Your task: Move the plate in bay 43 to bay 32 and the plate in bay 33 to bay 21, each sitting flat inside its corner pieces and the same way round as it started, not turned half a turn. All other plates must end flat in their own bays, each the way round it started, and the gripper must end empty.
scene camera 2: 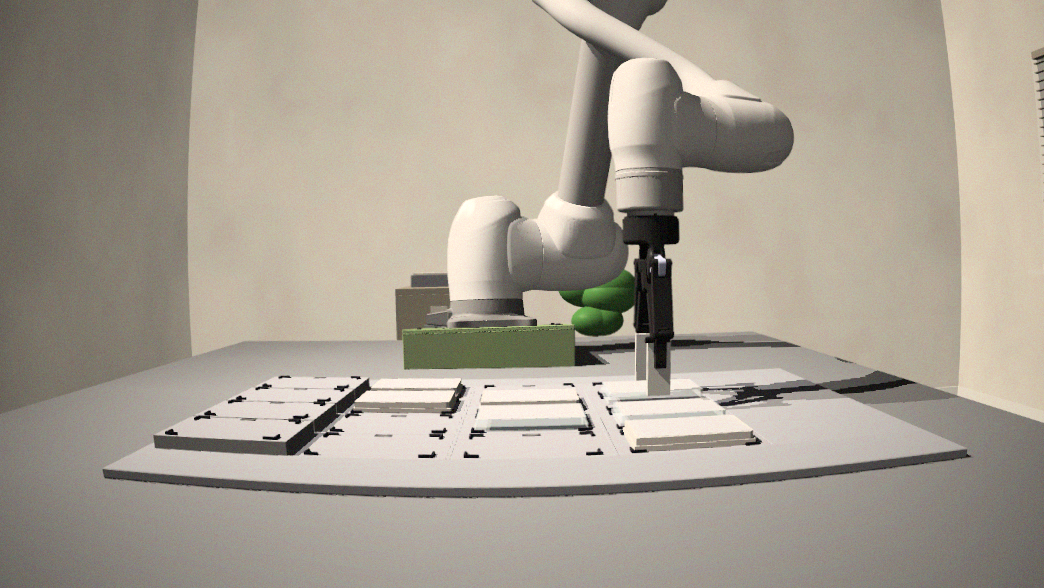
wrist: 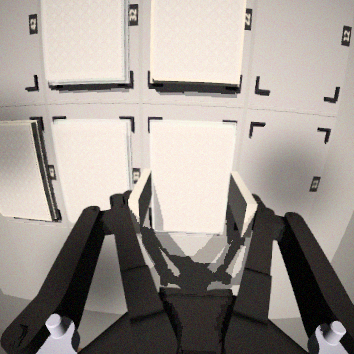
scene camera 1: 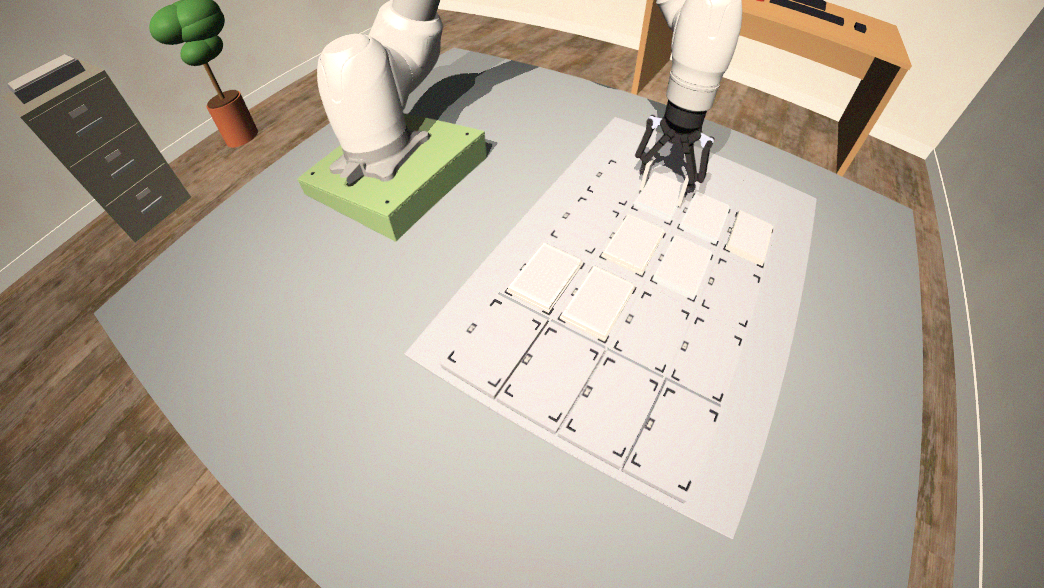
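Seen in the pictures: gripper, fingertip midpoint: (scene camera 2: 651, 389) (wrist: 189, 182) (scene camera 1: 661, 194); arm's base, origin of the base link: (scene camera 2: 487, 326) (scene camera 1: 380, 153).
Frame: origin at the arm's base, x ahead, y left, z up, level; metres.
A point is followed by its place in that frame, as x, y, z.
My gripper (scene camera 1: 664, 184) {0.631, 0.131, -0.036} (scene camera 2: 649, 375) {0.631, 0.131, -0.036} (wrist: 189, 182) {0.631, 0.131, -0.036} is shut on a thin pale plate (scene camera 1: 659, 200) {0.629, 0.102, -0.031} (wrist: 192, 155) {0.624, 0.101, -0.031}, with one pad on each long side. This plate lies low at bay 21 and looks flat, its far edge between two corner pieces in the wrist view. Whether it touches the bay floor I cannot tell. Another plate (scene camera 1: 683, 267) {0.705, -0.061, -0.038} (scene camera 2: 531, 416) {0.735, -0.053, -0.038} (wrist: 85, 40) {0.706, -0.022, -0.038} lies flat in bay 32, inside its corner pieces. Bay 43 (scene camera 1: 697, 359) {0.763, -0.239, -0.053} and bay 33 (scene camera 1: 652, 334) {0.677, -0.218, -0.053} hold no plate.
Bay 31's plate (scene camera 1: 703, 219) {0.731, 0.092, -0.038} (wrist: 95, 165) {0.729, 0.098, -0.038} is close beside one pad, with bay 41's plate (scene camera 1: 750, 237) {0.839, 0.083, -0.038} (wrist: 22, 170) {0.824, 0.090, -0.038} beyond. Bay 22's plate (scene camera 1: 634, 243) {0.602, -0.038, -0.038} (wrist: 197, 40) {0.606, -0.002, -0.038} lies ahead. Two plates (scene camera 1: 544, 277) {0.467, -0.181, -0.038} (scene camera 1: 597, 303) {0.570, -0.201, -0.038} lie in bays 13 and 23. Bays 11 and 12 are vacant.
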